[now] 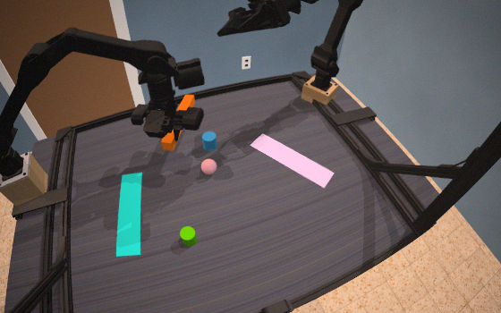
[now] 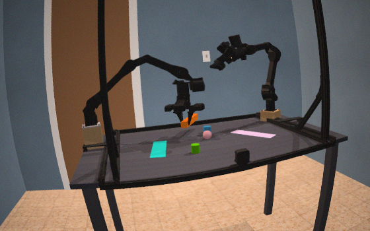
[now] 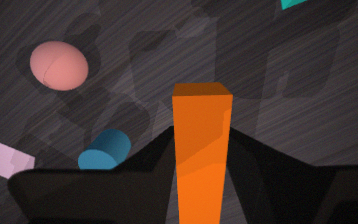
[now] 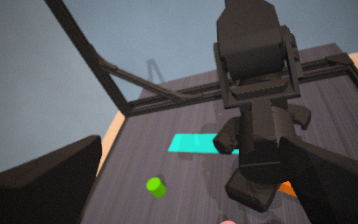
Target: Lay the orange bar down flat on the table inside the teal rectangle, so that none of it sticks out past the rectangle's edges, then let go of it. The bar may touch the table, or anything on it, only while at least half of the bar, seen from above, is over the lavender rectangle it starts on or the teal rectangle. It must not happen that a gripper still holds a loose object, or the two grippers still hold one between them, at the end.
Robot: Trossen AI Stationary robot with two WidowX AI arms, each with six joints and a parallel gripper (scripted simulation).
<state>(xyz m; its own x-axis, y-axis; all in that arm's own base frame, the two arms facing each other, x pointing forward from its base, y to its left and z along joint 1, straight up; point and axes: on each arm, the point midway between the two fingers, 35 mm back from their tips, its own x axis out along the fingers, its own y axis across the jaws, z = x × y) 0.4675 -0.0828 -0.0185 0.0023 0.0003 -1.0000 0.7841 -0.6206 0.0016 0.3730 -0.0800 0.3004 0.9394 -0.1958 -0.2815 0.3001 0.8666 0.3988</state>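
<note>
Right now the orange bar is 6 cm ahead of my left hand, 4 cm to the right of it and 3 cm below it. The rest, counted from my left hand: teal rectangle: 17 cm to the left, 13 cm behind, 9 cm below; blue cylinder: 10 cm to the right, 7 cm below, 1 cm behind; pink ball: 10 cm behind, 7 cm to the right, 7 cm below.
</note>
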